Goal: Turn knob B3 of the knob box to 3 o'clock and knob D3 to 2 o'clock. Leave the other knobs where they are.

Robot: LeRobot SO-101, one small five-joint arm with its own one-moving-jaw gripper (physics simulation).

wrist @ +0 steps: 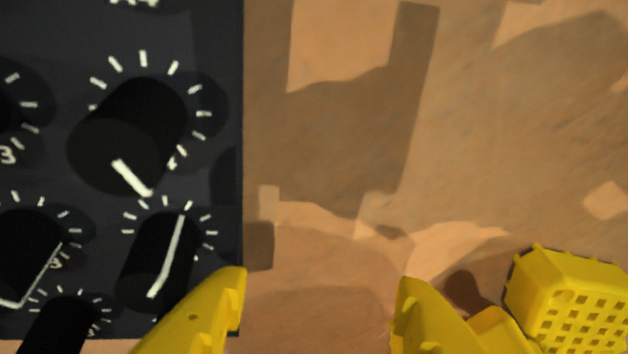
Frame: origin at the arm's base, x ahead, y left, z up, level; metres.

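Where they show: end effector, tool point: (243,290); arm's base, origin of the base link: (480,310).
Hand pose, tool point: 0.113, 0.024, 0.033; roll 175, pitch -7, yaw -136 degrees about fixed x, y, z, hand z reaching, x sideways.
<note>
Things, the pixels of their top centre, and the offset from my tool point, as dx, dy, dz. "spot": a spot on its surface instead.
- black knob box, surface spot: (220,30) spot: +0.035, -0.030, -0.010
- Knob B3, surface spot: (2,110) spot: +0.049, +0.002, -0.008
- be knob D3, surface spot: (62,320) spot: +0.017, +0.039, -0.004
- Knob B4, middle of its top: (116,160) +0.034, -0.013, +0.005
- Knob C4, middle of its top: (150,294) +0.015, +0.007, +0.005
- Knob C3, surface spot: (30,240) spot: +0.033, +0.019, -0.004
The black knob box (220,30) fills the left of the view. Knob B3 (2,110) is cut off by the left edge; its pointer does not show. What appears to be knob D3 (62,320) stands at the bottom left; its top and pointer are out of view. My gripper (321,278) is open, with a wide gap between its two yellow jaws and nothing between them. The left jaw overlaps the box's lower right corner in the picture, and the right jaw is over the table. Neither jaw is around a knob.
Knob B4 (117,150) stands at the box's right side, its white line slanting down to the right. Knob C4 (160,260) is below it, near the left jaw. Knob C3 (30,240) is farther left. A yellow block with square holes (575,305) lies right of the jaws.
</note>
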